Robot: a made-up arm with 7 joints.
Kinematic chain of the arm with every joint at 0, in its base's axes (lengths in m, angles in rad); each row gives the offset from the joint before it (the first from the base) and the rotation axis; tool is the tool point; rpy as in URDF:
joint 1: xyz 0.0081 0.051 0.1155 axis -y
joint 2: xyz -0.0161 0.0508 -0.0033 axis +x
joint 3: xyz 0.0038 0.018 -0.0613 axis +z
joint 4: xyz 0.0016 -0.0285 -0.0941 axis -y
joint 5: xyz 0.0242 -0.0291 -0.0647 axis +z
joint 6: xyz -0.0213 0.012 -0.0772 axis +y
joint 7: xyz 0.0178 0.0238 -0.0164 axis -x
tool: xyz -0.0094 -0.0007 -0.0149 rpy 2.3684 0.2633 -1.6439
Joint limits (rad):
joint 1: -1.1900..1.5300
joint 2: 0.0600..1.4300
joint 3: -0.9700..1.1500
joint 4: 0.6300..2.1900
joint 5: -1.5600..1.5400
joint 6: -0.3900..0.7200
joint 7: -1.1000..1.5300
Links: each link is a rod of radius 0.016 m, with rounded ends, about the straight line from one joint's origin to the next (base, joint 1, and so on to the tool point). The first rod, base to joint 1, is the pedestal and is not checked.
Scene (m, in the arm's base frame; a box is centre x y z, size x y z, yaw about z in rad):
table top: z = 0
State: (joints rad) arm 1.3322 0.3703 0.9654 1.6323 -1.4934 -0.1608 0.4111
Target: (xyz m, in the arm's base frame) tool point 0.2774 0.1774 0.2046
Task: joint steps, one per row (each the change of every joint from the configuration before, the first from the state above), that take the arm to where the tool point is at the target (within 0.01 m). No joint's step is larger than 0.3 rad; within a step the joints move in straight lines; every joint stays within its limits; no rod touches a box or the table.
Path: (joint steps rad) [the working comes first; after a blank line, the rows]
Joints at the target: 1.3511 0.0600 0.5701 0.7445 -1.5600 -0.1584 0.3959
Straight joint move there: clear.

1: 0.0063 -0.1034 -0.1318 -0.2959 -0.0222 0.0008 -0.0051
2: 0.0063 -0.1035 -0.1317 -0.2960 -0.0222 0.0008 -0.0051
3: 0.0063 -0.1034 -0.1318 -0.2959 -0.0222 0.0008 -0.0050

